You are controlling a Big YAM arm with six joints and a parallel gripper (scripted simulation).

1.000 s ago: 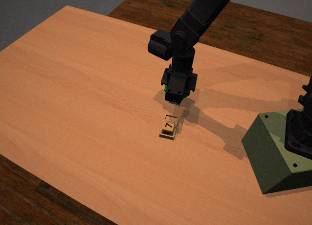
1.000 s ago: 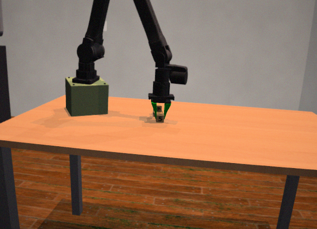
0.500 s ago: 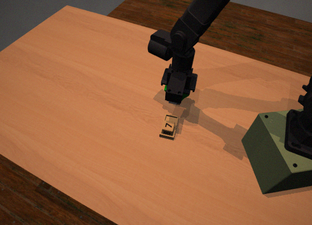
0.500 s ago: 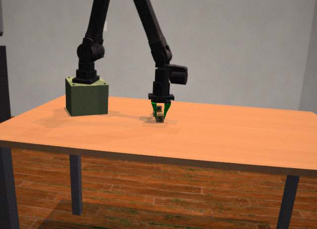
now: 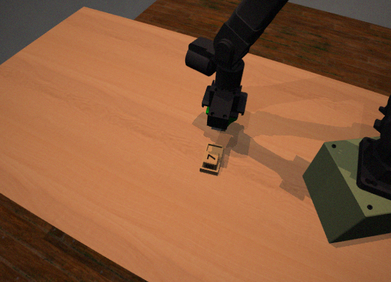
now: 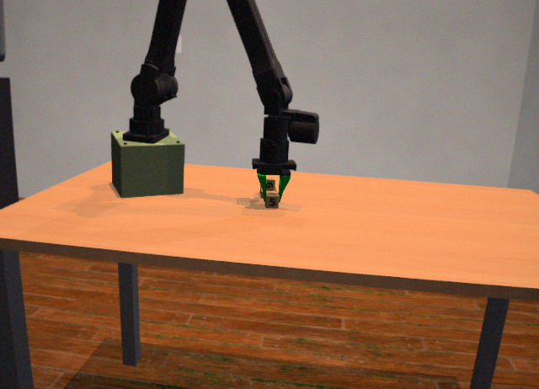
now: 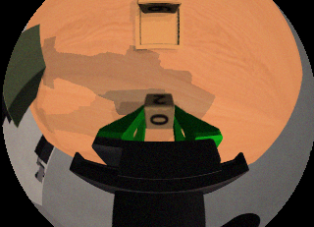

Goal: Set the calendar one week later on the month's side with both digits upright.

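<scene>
Now: hand 11 cm to the right of the tray, 2 cm past it and 1 cm above it.
</scene>
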